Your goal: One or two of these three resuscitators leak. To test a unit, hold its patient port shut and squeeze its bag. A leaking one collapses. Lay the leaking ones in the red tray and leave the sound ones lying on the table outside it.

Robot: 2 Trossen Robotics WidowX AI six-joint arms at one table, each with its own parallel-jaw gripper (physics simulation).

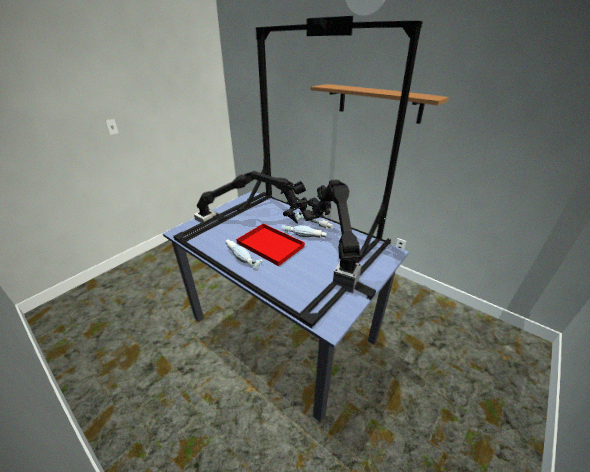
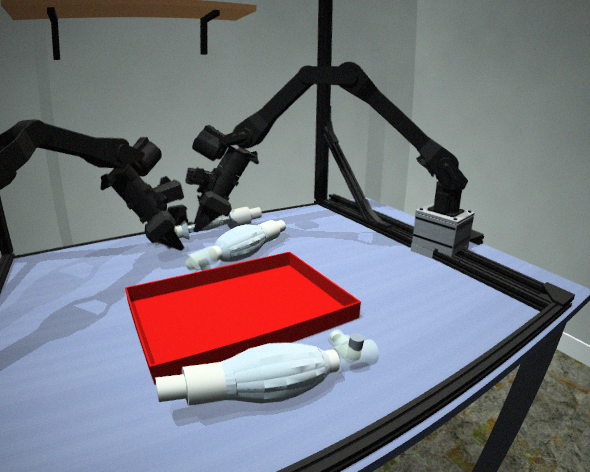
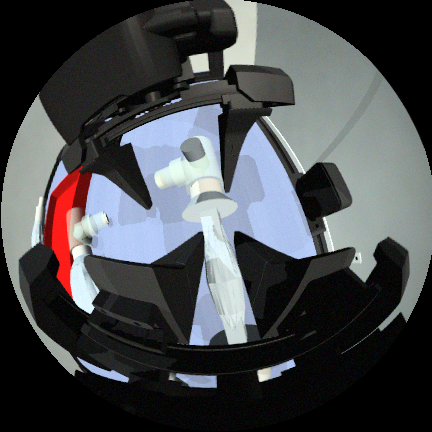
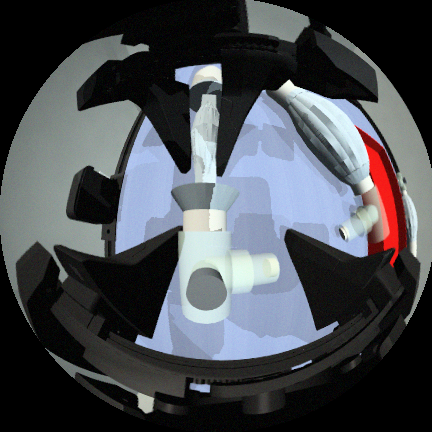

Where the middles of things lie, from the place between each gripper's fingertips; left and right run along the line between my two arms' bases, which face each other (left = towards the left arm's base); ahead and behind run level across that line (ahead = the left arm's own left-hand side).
I see the red tray (image 2: 209,316) 30 cm ahead of my right hand.
The red tray lies 320 mm ahead of my left hand, 50 mm to the right of it and 10 mm below it.
